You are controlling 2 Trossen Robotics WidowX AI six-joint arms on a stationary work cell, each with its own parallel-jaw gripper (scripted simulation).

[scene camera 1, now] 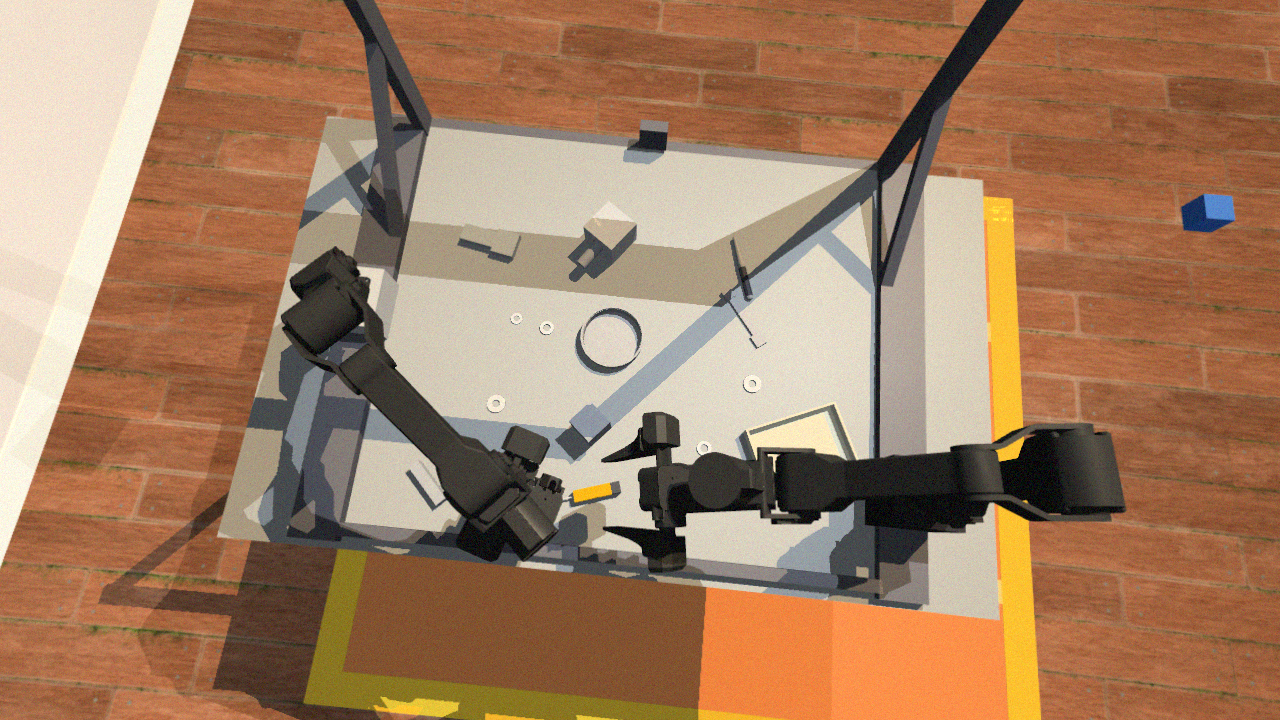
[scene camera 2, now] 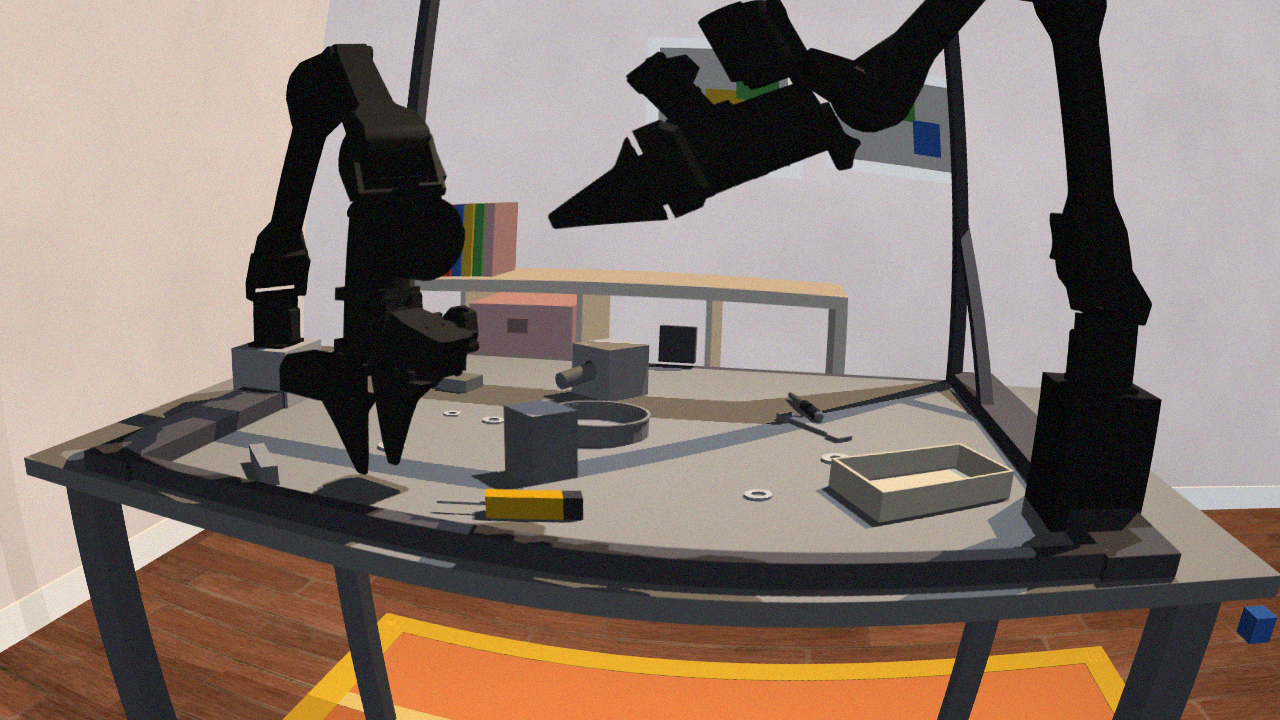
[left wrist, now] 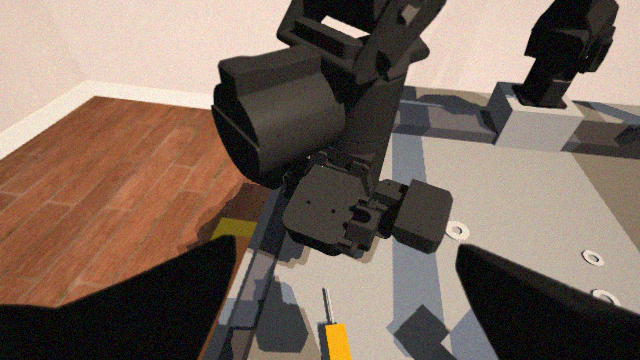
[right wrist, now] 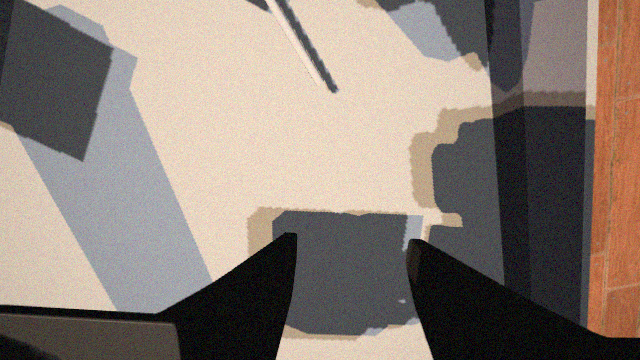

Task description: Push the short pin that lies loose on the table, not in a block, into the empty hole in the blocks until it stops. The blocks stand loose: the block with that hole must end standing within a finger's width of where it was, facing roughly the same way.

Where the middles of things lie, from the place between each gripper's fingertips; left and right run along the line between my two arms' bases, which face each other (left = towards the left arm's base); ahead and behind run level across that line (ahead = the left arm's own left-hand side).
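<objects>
The yellow screwdriver [scene camera 2: 507, 504] is 110 mm to the left of my right hand, 40 mm behind it and 50 mm below it. I also see the tray [scene camera 2: 920, 473], which is 230 mm behind my right hand, 410 mm to the left of it and 50 mm below it.
Counted from my left hand, the yellow screwdriver is 10 mm ahead, 60 mm to the right and 230 mm below. The tray is 170 mm behind my left hand, 240 mm to the left of it and 230 mm below it.
</objects>
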